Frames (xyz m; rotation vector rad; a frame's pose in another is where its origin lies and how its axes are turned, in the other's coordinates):
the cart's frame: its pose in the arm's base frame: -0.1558 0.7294 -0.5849 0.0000 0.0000 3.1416
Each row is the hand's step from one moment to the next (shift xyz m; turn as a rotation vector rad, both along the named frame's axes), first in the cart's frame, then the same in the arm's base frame.
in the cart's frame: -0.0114 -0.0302 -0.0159 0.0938 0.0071 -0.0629
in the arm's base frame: 0.0114 0.0302 -0.0159 -0.0938 -0.0071 -0.0629
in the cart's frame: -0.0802 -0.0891 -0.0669 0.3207 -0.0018 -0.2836
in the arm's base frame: 0.0802 0.0891 -0.0669 -0.3207 0.0018 -0.2836
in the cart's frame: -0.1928 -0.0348 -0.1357 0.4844 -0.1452 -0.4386
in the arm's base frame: 0.1928 0.0348 -0.1357 -0.4844 0.1452 -0.4386
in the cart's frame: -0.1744 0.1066 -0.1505 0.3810 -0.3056 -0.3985
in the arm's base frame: 0.1744 -0.1066 -0.1505 -0.3810 0.3056 -0.3985
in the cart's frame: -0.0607 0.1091 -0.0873 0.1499 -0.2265 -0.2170
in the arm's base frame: 0.0607 -0.1091 -0.0873 -0.1499 0.2265 -0.2170
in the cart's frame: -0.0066 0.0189 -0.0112 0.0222 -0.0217 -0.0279
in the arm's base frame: 0.0066 -0.0189 -0.0112 -0.0222 0.0217 -0.0279
